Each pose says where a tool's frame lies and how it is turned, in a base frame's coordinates. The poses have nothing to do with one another.
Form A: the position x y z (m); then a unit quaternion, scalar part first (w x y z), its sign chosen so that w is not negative.
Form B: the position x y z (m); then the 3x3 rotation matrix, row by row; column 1 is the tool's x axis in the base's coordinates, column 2 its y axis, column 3 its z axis. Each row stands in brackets. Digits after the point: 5 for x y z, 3 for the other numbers.
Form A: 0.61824, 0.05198, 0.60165, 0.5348, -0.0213, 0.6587, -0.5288
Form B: [0.61824, 0.05198, 0.60165], [[-0.427, 0.538, 0.727], [-0.594, 0.440, -0.674], [-0.682, -0.719, 0.131]]
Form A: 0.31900, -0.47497, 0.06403, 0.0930, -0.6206, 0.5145, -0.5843
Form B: [0.31900, -0.47497, 0.06403], [[-0.212, -0.530, 0.821], [-0.747, -0.453, -0.486], [0.630, -0.717, -0.300]]
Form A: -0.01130, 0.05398, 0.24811, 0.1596, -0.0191, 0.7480, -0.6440
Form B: [-0.01130, 0.05398, 0.24811], [[-0.948, 0.177, 0.263], [-0.234, 0.170, -0.957], [-0.214, -0.969, -0.120]]
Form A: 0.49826, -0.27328, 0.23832, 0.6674, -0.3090, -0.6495, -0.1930
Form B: [0.49826, -0.27328, 0.23832], [[0.082, 0.659, -0.748], [0.144, 0.735, 0.663], [0.986, -0.162, -0.035]]
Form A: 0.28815, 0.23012, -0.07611, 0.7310, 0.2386, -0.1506, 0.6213
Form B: [0.28815, 0.23012, -0.07611], [[0.183, -0.980, 0.076], [0.836, 0.114, -0.536], [0.517, 0.162, 0.841]]
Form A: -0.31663, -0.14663, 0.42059, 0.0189, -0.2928, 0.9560, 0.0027
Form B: [-0.31663, -0.14663, 0.42059], [[-0.828, -0.560, 0.035], [-0.560, 0.829, 0.016], [-0.038, -0.006, -0.999]]
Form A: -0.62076, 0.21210, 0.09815, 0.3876, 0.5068, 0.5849, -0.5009
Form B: [-0.62076, 0.21210, 0.09815], [[-0.186, 0.981, -0.054], [0.205, -0.015, -0.979], [-0.961, -0.193, -0.198]]
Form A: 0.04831, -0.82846, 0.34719, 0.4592, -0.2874, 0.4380, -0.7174
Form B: [0.04831, -0.82846, 0.34719], [[-0.413, 0.407, 0.815], [-0.911, -0.195, -0.365], [0.010, -0.892, 0.451]]
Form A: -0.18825, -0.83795, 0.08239, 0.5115, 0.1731, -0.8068, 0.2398
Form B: [-0.18825, -0.83795, 0.08239], [[-0.417, -0.525, -0.742], [-0.034, 0.825, -0.564], [0.908, -0.210, -0.362]]
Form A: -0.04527, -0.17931, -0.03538, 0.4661, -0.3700, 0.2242, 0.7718
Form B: [-0.04527, -0.17931, -0.03538], [[-0.292, -0.885, -0.362], [0.554, -0.465, 0.691], [-0.780, 0.001, 0.626]]
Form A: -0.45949, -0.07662, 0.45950, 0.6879, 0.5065, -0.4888, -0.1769
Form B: [-0.45949, -0.07662, 0.45950], [[0.460, -0.252, -0.852], [-0.739, 0.424, -0.524], [0.493, 0.870, 0.009]]
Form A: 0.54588, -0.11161, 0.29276, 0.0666, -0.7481, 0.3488, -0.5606
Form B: [0.54588, -0.11161, 0.29276], [[0.128, -0.447, 0.885], [-0.597, -0.748, -0.291], [0.792, -0.491, -0.363]]
